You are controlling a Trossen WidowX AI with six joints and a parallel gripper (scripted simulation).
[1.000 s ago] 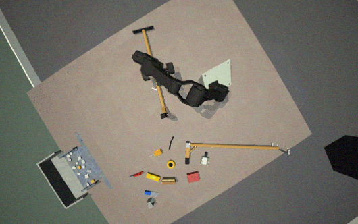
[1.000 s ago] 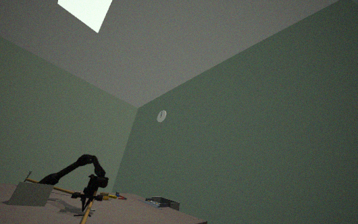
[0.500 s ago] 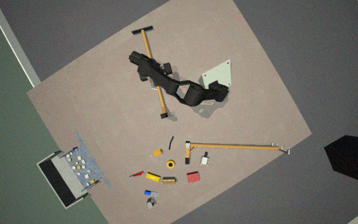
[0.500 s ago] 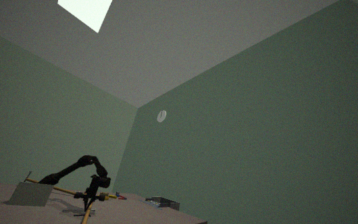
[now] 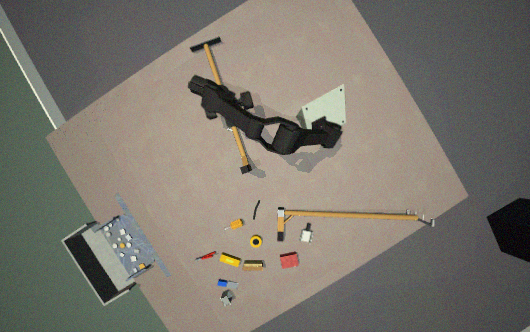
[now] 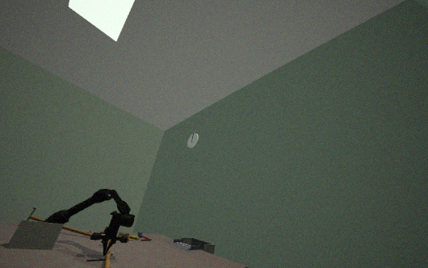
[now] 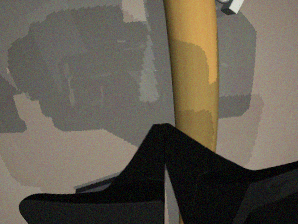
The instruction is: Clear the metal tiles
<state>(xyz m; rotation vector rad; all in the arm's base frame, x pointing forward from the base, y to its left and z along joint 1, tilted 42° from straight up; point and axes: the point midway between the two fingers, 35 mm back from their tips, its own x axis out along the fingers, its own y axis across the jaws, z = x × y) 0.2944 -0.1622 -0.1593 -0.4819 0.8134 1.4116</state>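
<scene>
The hex key is 40 mm to the right of my gripper tip, 10 mm below it and 10 mm behind it. The rest, counted from my gripper tip: long orange-handled tool 660 mm to the left, 210 mm behind, 30 mm above; then yellow ring 560 mm to the left, 170 mm ahead; then yellow block 580 mm to the left, 320 mm ahead.
</scene>
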